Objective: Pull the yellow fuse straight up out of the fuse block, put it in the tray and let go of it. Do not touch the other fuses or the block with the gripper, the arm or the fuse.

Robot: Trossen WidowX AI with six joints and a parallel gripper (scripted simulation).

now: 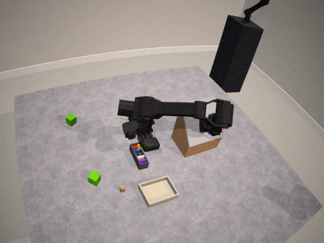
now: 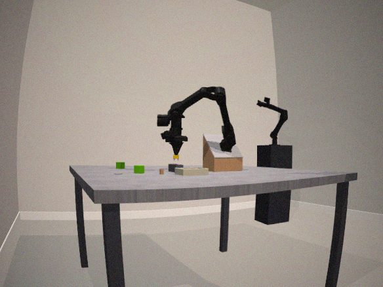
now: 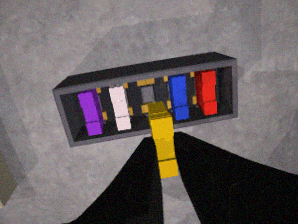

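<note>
Now: the tray 190 mm to the left of my gripper tip, 90 mm below it and 30 mm behind it. From my gripper tip the other things lie so: cube 150 mm to the left, 110 mm ahead, 80 mm below; then yellow fuse 10 mm below.
</note>
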